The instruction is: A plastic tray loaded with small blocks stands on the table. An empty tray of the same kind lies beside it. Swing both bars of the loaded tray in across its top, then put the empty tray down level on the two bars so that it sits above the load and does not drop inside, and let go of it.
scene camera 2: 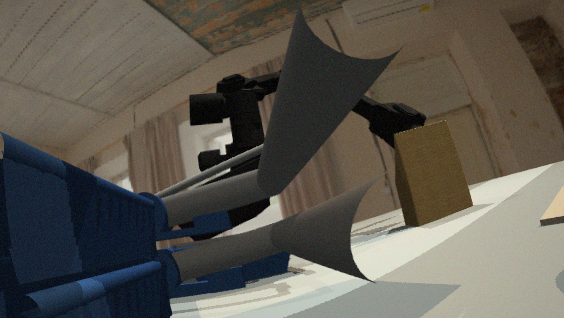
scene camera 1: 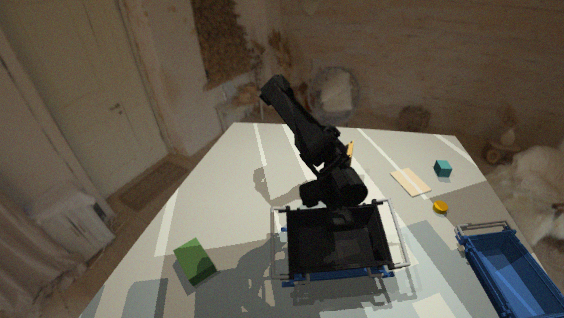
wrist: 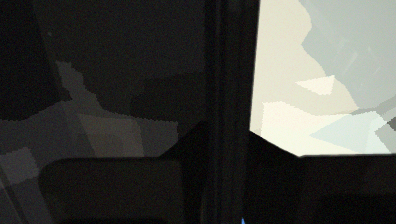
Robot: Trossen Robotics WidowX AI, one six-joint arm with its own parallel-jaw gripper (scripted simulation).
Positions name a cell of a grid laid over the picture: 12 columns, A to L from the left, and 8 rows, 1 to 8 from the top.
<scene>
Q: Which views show the green block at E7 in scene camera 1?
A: Scene camera 1 only.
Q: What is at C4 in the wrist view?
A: A black tray.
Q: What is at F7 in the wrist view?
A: My gripper.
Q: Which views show the black tray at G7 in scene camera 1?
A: Scene camera 2, scene camera 1 and the wrist view: all of them.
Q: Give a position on a black tray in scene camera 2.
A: D5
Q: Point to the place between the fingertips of my gripper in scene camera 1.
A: At H6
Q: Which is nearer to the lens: the black tray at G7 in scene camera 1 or the green block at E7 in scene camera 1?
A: The black tray.
</scene>
